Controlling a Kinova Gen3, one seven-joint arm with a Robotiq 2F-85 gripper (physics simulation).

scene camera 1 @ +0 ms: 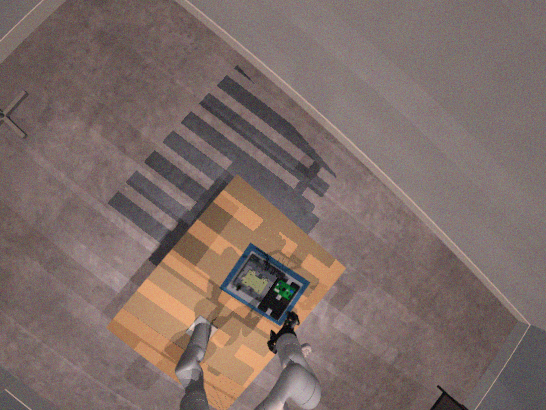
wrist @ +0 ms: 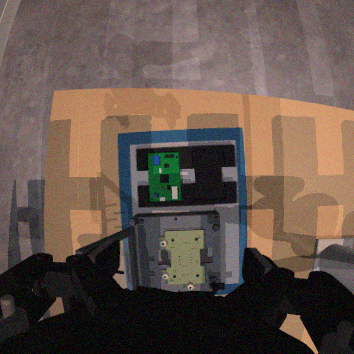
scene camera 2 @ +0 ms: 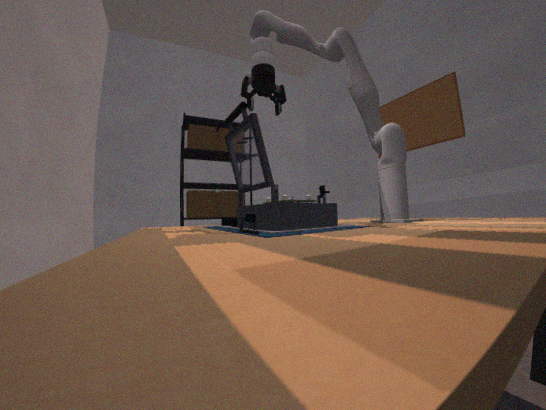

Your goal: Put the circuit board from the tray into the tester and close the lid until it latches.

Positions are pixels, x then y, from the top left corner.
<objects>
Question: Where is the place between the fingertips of my gripper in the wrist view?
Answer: At 180, 257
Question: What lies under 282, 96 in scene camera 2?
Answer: My gripper.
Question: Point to a pale green tester bed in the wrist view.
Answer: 184, 245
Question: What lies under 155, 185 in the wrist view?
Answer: A green circuit board.
</objects>
